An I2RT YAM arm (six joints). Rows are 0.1 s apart.
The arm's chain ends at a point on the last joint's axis. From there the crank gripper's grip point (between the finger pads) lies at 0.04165 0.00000 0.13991 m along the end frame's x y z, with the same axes.
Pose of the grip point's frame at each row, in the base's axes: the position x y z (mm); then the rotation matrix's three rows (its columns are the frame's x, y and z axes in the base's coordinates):
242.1 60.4 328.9; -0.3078 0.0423 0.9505; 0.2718 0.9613 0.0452; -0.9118 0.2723 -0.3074
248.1 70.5 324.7; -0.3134 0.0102 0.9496; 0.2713 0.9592 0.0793; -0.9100 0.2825 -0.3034
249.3 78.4 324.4; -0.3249 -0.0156 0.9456; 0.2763 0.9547 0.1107; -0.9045 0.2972 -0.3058
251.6 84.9 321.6; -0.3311 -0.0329 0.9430; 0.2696 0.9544 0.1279; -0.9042 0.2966 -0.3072
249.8 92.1 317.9; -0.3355 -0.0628 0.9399; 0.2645 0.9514 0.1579; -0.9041 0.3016 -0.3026
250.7 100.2 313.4; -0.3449 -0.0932 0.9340; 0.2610 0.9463 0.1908; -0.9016 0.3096 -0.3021
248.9 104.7 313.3; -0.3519 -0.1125 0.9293; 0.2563 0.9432 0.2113; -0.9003 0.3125 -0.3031
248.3 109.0 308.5; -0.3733 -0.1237 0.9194; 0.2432 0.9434 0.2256; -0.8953 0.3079 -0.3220
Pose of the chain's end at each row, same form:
121.9 42.8 409.9; -0.3078 0.0423 0.9505; 0.2718 0.9613 0.0452; -0.9118 0.2723 -0.3074
128.3 48.1 405.1; -0.3134 0.0102 0.9496; 0.2713 0.9592 0.0793; -0.9100 0.2825 -0.3034
130.5 51.4 404.9; -0.3249 -0.0156 0.9456; 0.2763 0.9547 0.1107; -0.9045 0.2972 -0.3058
133.5 55.8 402.2; -0.3311 -0.0329 0.9430; 0.2696 0.9544 0.1279; -0.9042 0.2966 -0.3072
132.3 59.0 397.9; -0.3355 -0.0628 0.9399; 0.2645 0.9514 0.1579; -0.9041 0.3016 -0.3026
134.4 62.6 393.2; -0.3449 -0.0932 0.9340; 0.2610 0.9463 0.1908; -0.9016 0.3096 -0.3021
133.5 64.5 393.2; -0.3519 -0.1125 0.9293; 0.2563 0.9432 0.2113; -0.9003 0.3125 -0.3031
135.2 67.3 390.8; -0.3733 -0.1237 0.9194; 0.2432 0.9434 0.2256; -0.8953 0.3079 -0.3220

